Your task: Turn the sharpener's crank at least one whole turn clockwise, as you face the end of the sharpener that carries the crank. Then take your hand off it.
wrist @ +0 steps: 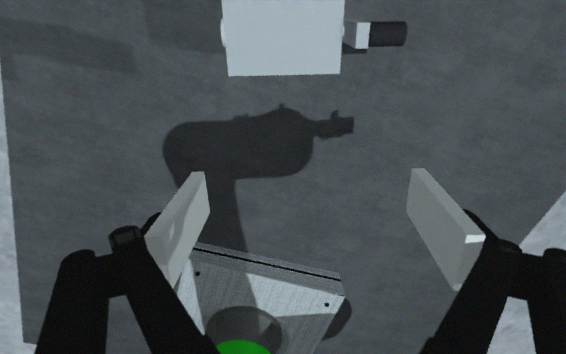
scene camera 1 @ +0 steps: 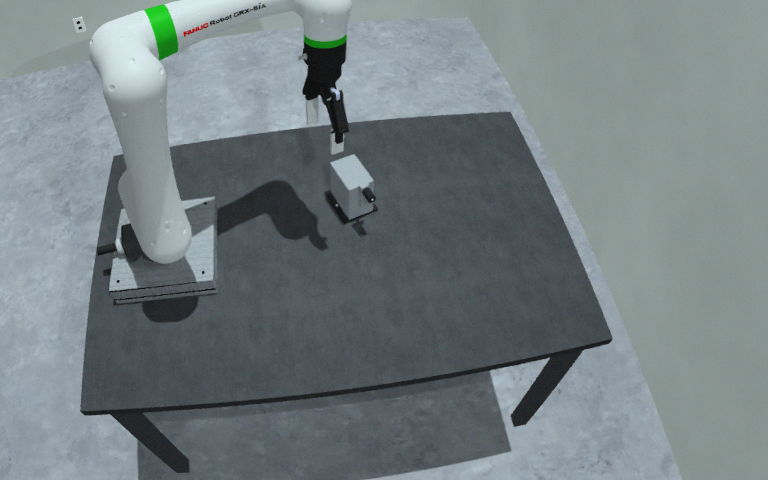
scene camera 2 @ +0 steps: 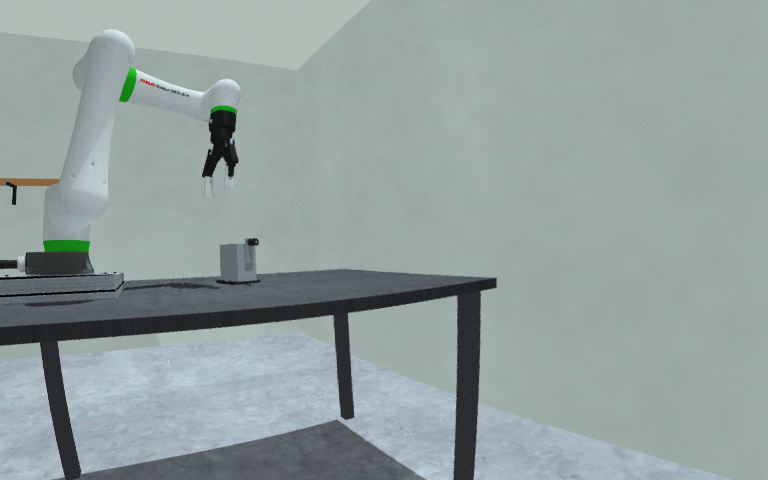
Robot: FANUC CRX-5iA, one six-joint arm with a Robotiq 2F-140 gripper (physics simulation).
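Places are measured from the arm's base along level axes (x left, y up, z ahead), in centimetres.
Where they show: gripper, fingertip midpoint: point(wrist: 306, 191) point(scene camera 1: 324, 137) point(scene camera 2: 217, 192); arm's base, origin of the base link: point(wrist: 244, 332) point(scene camera 2: 67, 274).
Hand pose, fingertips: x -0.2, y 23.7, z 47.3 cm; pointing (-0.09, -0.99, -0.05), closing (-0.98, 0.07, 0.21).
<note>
Things, the pixels of their centre, and the offset from my fingertips. "spot": a spot on its surface instead. Level surfaces: height alone.
- sharpener, surface spot: point(wrist: 285, 37) spot: dx +2.0, dy -16.5, dz +7.4 cm
- grey arm with a black handle, body centre: point(wrist: 385, 34) point(scene camera 1: 369, 195) point(scene camera 2: 253, 242) dx -7.5, dy -16.2, dz +9.4 cm
- dark table, its level: dy -29.3 cm
The sharpener point(scene camera 1: 346, 183) point(scene camera 2: 231, 263) point(wrist: 285, 37) is a light grey box upright on a thin black base on the table. Its crank, a grey arm with a black handle point(scene camera 1: 369, 195) point(scene camera 2: 253, 242) point(wrist: 388, 34), is on the side facing scene camera 1's lower right; in the scene camera 2 view the handle is at the top of that end. My gripper point(scene camera 1: 324, 133) point(scene camera 2: 218, 187) point(wrist: 306, 191) is open and empty, pointing down. It hangs well above the sharpener, apart from it. In the wrist view the sharpener is beyond the fingertips at the top edge, partly cut off.
The dark table point(scene camera 1: 424, 271) point(scene camera 2: 317, 288) bears the sharpener and the robot's metal base plate point(scene camera 1: 203, 243) point(scene camera 2: 67, 285) point(wrist: 295, 295), at the table's left in the scene camera 1 view. The arm's shadow falls on the table between the base plate and the sharpener.
</note>
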